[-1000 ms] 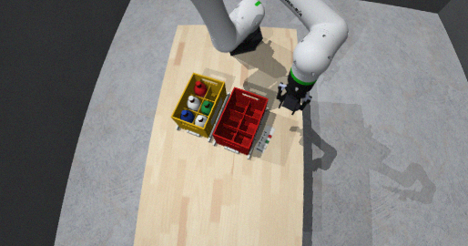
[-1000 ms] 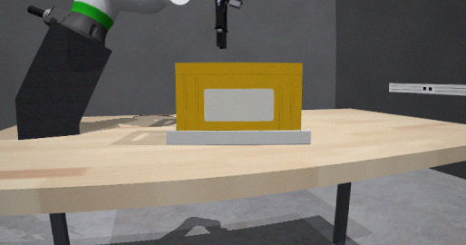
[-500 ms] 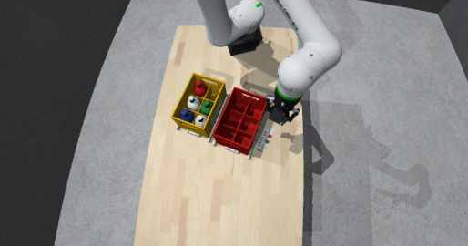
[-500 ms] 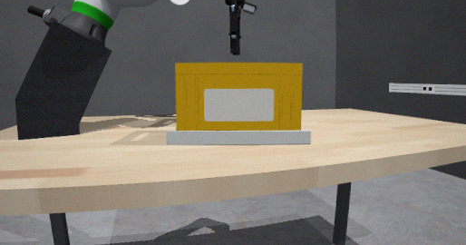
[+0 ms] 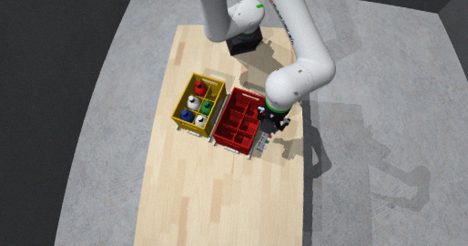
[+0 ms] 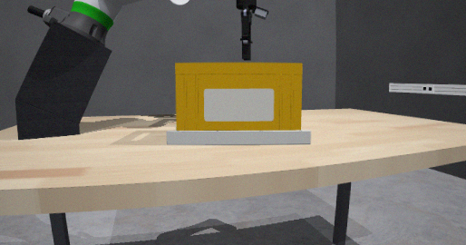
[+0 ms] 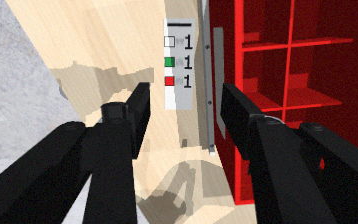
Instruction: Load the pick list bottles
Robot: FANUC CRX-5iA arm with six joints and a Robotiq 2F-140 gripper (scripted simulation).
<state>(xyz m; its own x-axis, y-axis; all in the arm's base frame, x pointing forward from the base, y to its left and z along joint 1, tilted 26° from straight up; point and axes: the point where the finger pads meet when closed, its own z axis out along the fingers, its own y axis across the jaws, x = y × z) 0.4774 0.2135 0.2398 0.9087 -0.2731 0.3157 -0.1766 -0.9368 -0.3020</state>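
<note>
My hand is 33 cm to the left of the green bottle, 16 cm above it and 6 cm past it. The rest, counted from my hand: red crate: 17 cm below, 14 cm to the right, 4 cm behind; then pick list: 25 cm below, 1 cm behind; then yellow crate: 38 cm to the right, 17 cm below, 6 cm behind.
</note>
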